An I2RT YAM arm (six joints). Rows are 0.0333 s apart.
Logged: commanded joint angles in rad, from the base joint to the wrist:
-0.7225 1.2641 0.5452 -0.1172 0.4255 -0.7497
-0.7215 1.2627 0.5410 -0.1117 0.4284 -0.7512
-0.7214 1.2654 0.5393 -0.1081 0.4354 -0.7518
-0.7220 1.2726 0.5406 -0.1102 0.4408 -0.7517
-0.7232 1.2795 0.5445 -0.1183 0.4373 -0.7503
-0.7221 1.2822 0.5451 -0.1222 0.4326 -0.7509
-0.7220 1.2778 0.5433 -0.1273 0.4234 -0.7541
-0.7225 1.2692 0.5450 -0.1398 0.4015 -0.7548
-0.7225 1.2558 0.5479 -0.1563 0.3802 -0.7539
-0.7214 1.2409 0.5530 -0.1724 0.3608 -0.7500
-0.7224 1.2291 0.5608 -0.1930 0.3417 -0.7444
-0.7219 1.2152 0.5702 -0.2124 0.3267 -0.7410
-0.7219 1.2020 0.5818 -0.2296 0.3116 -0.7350
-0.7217 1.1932 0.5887 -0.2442 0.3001 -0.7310
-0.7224 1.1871 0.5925 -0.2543 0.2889 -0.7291
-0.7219 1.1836 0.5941 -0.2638 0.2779 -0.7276
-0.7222 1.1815 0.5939 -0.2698 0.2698 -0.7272
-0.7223 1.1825 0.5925 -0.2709 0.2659 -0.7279
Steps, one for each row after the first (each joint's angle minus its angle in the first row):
0.0010 -0.0014 -0.0042 0.0055 0.0029 -0.0015
0.0011 0.0013 -0.0059 0.0091 0.0099 -0.0021
0.0005 0.0085 -0.0046 0.0070 0.0153 -0.0020
-0.0007 0.0154 -0.0007 -0.0011 0.0118 -0.0006
0.0004 0.0181 -0.0001 -0.0050 0.0071 -0.0012
0.0005 0.0137 -0.0019 -0.0101 -0.0021 -0.0044
0.0000 0.0051 -0.0002 -0.0226 -0.0240 -0.0051
0.0000 -0.0083 0.0027 -0.0391 -0.0453 -0.0042
0.0011 -0.0232 0.0078 -0.0552 -0.0647 -0.0003
0.0001 -0.0350 0.0156 -0.0758 -0.0838 0.0053
0.0006 -0.0489 0.0250 -0.0952 -0.0988 0.0087
0.0006 -0.0621 0.0366 -0.1124 -0.1139 0.0147
0.0008 -0.0709 0.0435 -0.1270 -0.1254 0.0187
0.0001 -0.0770 0.0473 -0.1371 -0.1366 0.0206
0.0006 -0.0805 0.0489 -0.1466 -0.1476 0.0221
0.0003 -0.0826 0.0487 -0.1526 -0.1557 0.0225
0.0002 -0.0816 0.0473 -0.1537 -0.1596 0.0218

